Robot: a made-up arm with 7 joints.
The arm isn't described. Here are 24 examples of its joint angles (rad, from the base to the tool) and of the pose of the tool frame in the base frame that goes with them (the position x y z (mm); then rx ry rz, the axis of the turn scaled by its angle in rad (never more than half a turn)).
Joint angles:
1: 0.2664 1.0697 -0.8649 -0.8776 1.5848 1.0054 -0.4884
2: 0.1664 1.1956 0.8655 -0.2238 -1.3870 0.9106 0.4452
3: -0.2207 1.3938 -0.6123 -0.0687 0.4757 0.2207 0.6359
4: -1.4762 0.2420 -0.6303 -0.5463 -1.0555 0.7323 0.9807
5: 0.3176 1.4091 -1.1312 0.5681 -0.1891 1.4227 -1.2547
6: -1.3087 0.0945 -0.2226 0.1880 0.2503 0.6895 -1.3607
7: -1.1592 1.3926 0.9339 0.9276 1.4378 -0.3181 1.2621
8: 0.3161 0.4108 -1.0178 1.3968 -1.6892 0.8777 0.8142
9: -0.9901 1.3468 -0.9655 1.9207 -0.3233 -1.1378 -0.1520
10: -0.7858 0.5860 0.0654 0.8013 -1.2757 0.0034 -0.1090
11: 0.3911 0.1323 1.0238 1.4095 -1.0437 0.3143 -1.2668
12: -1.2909 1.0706 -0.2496 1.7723 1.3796 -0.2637 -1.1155
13: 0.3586 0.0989 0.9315 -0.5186 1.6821 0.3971 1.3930
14: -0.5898 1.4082 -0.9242 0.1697 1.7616 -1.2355 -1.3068
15: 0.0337 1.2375 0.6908 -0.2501 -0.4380 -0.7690 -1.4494
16: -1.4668 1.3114 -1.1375 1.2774 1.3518 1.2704 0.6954
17: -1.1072 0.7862 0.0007 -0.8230 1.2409 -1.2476 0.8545
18: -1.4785 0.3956 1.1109 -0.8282 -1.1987 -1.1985 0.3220
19: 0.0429 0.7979 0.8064 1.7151 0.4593 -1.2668 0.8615
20: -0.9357 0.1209 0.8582 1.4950 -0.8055 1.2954 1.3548
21: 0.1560 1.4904 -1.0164 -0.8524 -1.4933 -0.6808 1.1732
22: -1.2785 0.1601 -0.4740 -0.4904 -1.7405 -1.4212 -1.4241
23: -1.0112 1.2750 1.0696 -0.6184 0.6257 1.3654 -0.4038
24: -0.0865 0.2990 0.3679 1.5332 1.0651 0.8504 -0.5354
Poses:
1: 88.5 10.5 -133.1 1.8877 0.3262 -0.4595
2: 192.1 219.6 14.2 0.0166 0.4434 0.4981
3: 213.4 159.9 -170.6 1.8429 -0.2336 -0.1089
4: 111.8 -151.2 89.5 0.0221 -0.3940 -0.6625
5: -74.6 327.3 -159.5 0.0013 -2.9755 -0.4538
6: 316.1 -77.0 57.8 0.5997 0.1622 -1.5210
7: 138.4 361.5 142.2 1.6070 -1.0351 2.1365
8: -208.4 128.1 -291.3 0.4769 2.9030 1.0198
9: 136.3 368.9 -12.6 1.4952 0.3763 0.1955
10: 320.6 178.7 -143.8 -0.7900 0.0087 0.1930
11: -210.1 110.8 -316.7 -1.4361 0.0805 0.9817
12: 239.2 328.1 -90.0 1.0545 1.8983 -0.6833
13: 54.9 251.4 -75.0 -2.5597 0.6506 -1.5523
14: 179.2 188.8 -186.3 -1.1400 -0.8339 1.3328
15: 184.8 163.7 76.8 1.5937 -0.2675 -1.3306
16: 236.0 298.3 82.8 -2.0548 -0.1530 -1.3482
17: 123.3 -30.0 79.0 -0.9706 2.7885 0.3993
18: 13.9 183.9 67.8 1.1901 2.4076 -0.0453
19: -39.6 294.6 -237.8 0.9230 0.2054 1.1929
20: 229.9 3.9 -266.4 -0.2448 2.3336 0.3508
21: 65.3 26.5 -158.6 -0.3233 0.9585 0.6206
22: 179.2 -42.5 114.3 -1.0359 -2.6154 -1.1060
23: -10.5 184.2 176.7 0.2038 -0.6481 1.4220
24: -76.7 187.2 -331.6 0.3654 2.6919 -0.1966
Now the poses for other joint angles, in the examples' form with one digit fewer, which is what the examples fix.
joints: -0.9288 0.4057 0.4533 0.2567 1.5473 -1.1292 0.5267
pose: 306 100 -9 1.522 -1.374 -0.016
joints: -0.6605 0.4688 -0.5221 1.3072 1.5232 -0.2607 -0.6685
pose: 209 147 -310 1.875 1.327 -1.547
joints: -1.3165 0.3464 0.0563 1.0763 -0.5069 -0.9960 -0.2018
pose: 361 82 -12 -0.123 -1.014 -0.043
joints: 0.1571 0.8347 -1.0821 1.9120 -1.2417 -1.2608 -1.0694
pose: -55 336 -168 0.666 1.244 -0.691
